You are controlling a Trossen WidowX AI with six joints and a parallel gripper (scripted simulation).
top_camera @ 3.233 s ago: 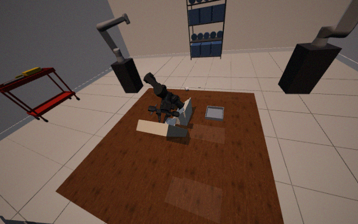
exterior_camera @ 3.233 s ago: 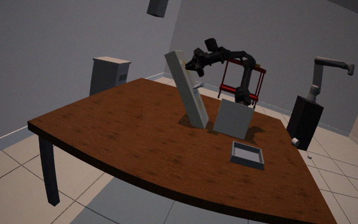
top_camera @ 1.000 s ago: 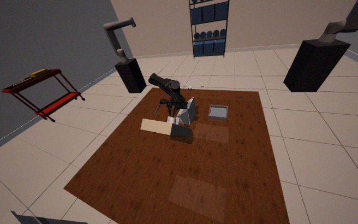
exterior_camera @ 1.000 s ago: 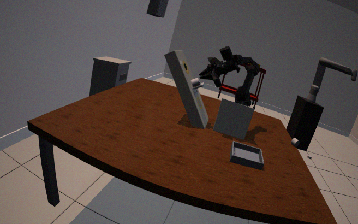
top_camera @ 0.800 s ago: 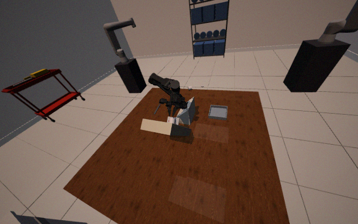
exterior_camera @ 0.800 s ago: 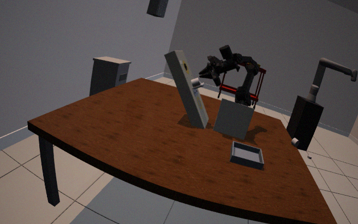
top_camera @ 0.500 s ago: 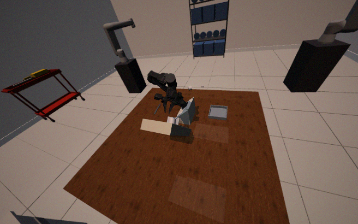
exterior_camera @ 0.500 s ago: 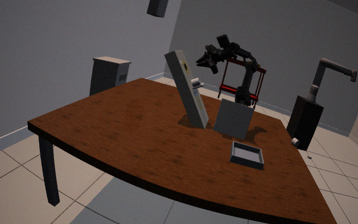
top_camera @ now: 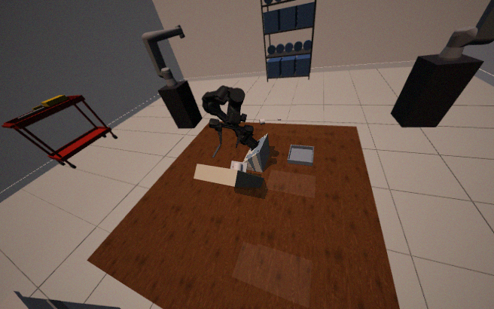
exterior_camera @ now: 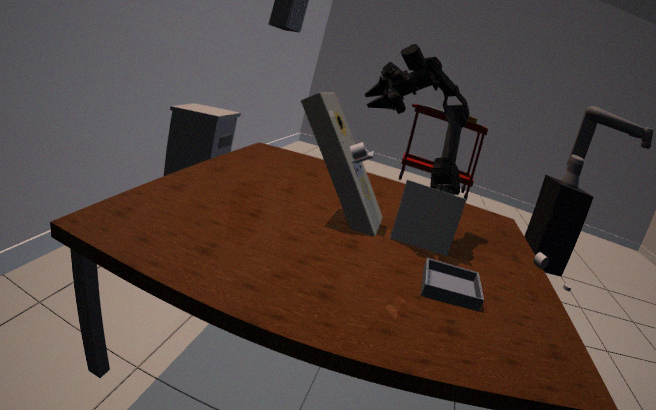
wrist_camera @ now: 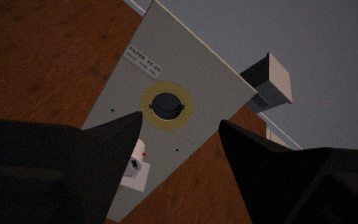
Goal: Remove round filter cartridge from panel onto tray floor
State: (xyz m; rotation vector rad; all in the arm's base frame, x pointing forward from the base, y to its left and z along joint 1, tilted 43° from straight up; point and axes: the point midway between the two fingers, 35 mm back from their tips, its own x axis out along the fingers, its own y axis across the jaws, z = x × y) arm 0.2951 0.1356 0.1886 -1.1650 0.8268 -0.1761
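Right now my gripper tip is 2 cm past the round cartridge and 15 cm above it. From my gripper tip the other things lie so: grey tray (32 cm behind, 32 cm to the left, 35 cm below); service panel (3 cm ahead, 17 cm below).
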